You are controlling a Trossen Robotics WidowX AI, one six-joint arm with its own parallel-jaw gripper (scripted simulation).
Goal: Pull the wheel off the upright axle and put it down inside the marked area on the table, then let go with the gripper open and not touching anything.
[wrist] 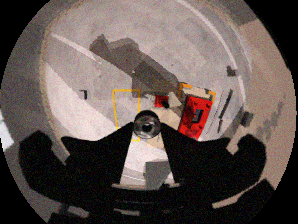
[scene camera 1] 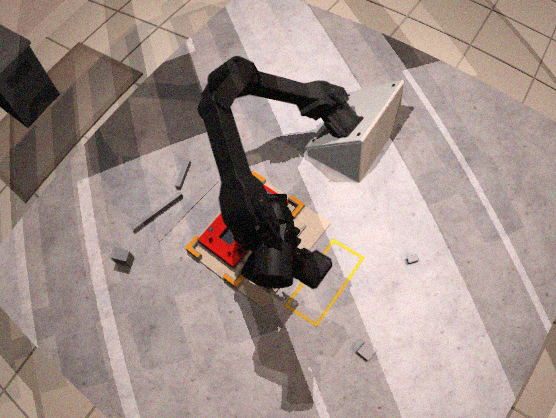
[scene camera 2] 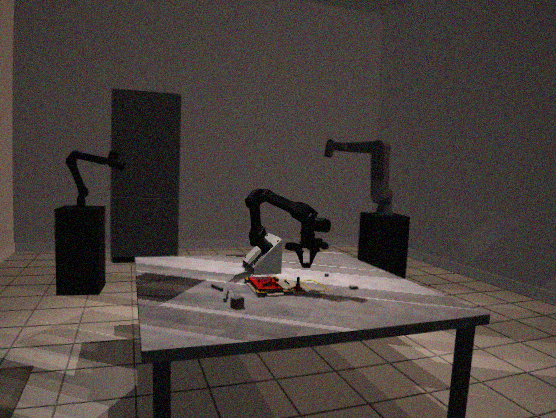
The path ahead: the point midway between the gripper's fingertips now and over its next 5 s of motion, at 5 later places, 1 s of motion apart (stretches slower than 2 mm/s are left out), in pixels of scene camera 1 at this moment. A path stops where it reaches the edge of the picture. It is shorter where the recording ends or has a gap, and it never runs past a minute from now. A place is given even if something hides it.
My gripper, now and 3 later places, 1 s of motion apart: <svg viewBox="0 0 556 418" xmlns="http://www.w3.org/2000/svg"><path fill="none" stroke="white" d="M285 266L324 271L325 278L332 225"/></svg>
